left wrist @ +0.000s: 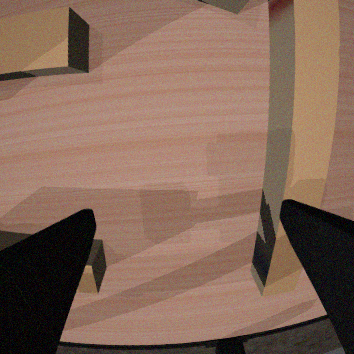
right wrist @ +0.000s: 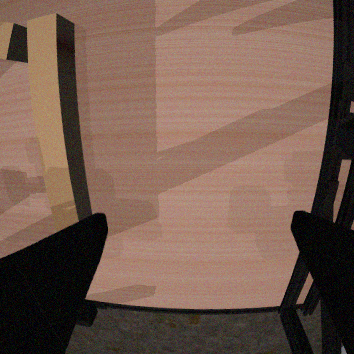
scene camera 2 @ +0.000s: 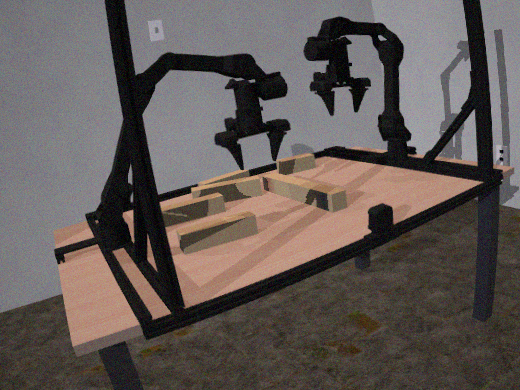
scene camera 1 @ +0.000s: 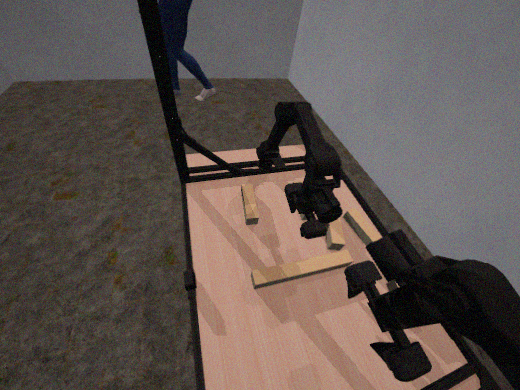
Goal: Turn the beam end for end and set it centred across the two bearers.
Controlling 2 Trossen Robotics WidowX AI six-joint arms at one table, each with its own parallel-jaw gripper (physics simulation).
My left gripper (scene camera 2: 258, 165) is open and holds nothing. Also in view: a long beam (scene camera 2: 329, 198). My right gripper (scene camera 1: 360, 320) is open, with nothing in its grasp.
The long beam shows as well in the left wrist view (left wrist: 303, 49). My left gripper also shows in the left wrist view (left wrist: 188, 214) and in scene camera 1 (scene camera 1: 297, 224). My right gripper also shows in the right wrist view (right wrist: 201, 222) and in scene camera 2 (scene camera 2: 344, 114).
